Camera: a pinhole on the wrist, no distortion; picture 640 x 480 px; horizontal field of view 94.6 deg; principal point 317.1 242.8 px. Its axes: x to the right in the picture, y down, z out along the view. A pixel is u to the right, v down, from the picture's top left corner.
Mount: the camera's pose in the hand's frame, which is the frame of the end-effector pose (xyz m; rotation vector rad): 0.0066 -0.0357 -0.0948 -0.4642 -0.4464 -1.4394
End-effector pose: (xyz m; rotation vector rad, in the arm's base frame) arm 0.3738 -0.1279 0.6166 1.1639 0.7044 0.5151
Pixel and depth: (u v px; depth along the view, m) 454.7 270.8 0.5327
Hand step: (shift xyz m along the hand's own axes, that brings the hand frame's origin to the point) 0.0703 0.0576 0.4841
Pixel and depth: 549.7 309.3 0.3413
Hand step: 0.1007 -0.0636 0.3354
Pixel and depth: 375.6 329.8 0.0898
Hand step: 0.0333 0.0013 -0.0111
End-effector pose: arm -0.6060 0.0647 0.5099 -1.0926 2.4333 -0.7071
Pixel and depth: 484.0 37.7 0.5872
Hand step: -0.3804 -0.0157 0.5916
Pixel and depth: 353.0 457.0 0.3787
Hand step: 0.2793 0.1565 0.2364
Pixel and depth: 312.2 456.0 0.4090
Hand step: 0.2951 0.2187 0.2317
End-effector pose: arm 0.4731 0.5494 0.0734 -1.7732 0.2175 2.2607
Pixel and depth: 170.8 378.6 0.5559
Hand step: 0.2320 0.5198 0.2066
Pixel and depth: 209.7 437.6 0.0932
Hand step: 0.0639 0.0486 -0.0381
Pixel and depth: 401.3 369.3 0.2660
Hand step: 0.1229 0.0574 0.1646
